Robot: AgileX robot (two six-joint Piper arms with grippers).
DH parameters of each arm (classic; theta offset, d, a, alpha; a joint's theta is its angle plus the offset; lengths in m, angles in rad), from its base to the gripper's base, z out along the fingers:
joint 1: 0 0.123 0 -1.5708
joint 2: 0.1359 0 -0.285 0
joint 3: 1.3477 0 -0.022 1.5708
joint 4: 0 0.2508 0 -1.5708
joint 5: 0 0 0.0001 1.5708
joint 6: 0 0.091 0 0
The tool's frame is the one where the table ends.
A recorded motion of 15 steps. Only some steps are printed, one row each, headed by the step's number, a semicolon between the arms.
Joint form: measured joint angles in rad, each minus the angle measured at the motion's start. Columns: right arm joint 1, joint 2, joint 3, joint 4, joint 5, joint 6; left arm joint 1, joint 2, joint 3, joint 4, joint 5, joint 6.
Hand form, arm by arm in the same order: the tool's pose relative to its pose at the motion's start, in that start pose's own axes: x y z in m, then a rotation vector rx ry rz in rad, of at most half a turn. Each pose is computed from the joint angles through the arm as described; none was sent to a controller.
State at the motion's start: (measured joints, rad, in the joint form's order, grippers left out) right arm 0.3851 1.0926 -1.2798 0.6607 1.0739 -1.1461; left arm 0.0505 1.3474 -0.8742 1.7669 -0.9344 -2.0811
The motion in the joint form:
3: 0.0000 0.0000 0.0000 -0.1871 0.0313 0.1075; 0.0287 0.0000 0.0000 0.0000 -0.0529 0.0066
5: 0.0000 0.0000 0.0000 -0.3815 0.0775 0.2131; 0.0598 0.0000 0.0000 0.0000 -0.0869 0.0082
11: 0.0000 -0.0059 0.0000 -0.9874 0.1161 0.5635; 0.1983 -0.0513 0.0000 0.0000 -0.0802 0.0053
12: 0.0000 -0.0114 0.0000 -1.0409 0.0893 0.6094; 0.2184 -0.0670 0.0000 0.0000 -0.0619 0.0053
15: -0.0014 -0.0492 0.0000 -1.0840 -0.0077 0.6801; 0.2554 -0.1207 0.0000 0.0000 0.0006 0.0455
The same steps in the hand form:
3: 0.0147 -0.0043 -0.0013 0.0486 0.1616 0.0206; 0.0001 0.0013 -0.0050 0.0263 0.0079 -0.0038
5: 0.0299 -0.0089 -0.0055 0.1073 0.3335 0.0421; -0.0008 0.0044 -0.0104 0.0346 0.0047 -0.0133
11: 0.0605 -0.0350 -0.0357 0.5000 0.7395 0.1048; -0.0116 0.0162 -0.0440 -0.0658 -0.1117 -0.0224
12: 0.0597 -0.0384 -0.0401 0.5668 0.7372 0.1082; -0.0138 0.0167 -0.0504 -0.0959 -0.1408 -0.0166
15: 0.0505 -0.0399 -0.0523 0.6907 0.6364 0.1043; -0.0192 0.0127 -0.0665 -0.1806 -0.2177 0.0533

